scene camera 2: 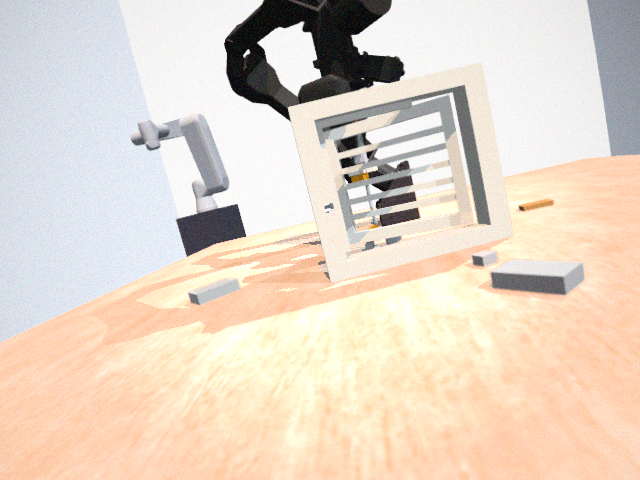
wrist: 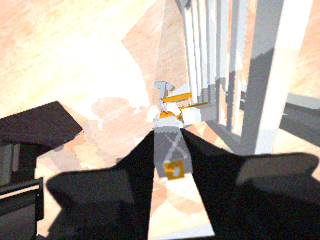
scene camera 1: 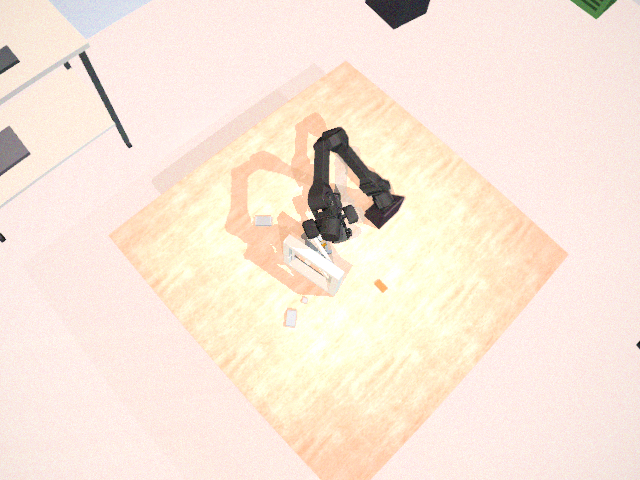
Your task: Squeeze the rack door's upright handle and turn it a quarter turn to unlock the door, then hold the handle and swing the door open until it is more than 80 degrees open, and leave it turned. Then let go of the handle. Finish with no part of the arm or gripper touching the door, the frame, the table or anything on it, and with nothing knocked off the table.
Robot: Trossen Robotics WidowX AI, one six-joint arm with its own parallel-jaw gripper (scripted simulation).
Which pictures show my gripper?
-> Scene camera 2, the wrist view and scene camera 1: all of them.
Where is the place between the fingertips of my gripper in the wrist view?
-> At 167,133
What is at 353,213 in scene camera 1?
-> My gripper.
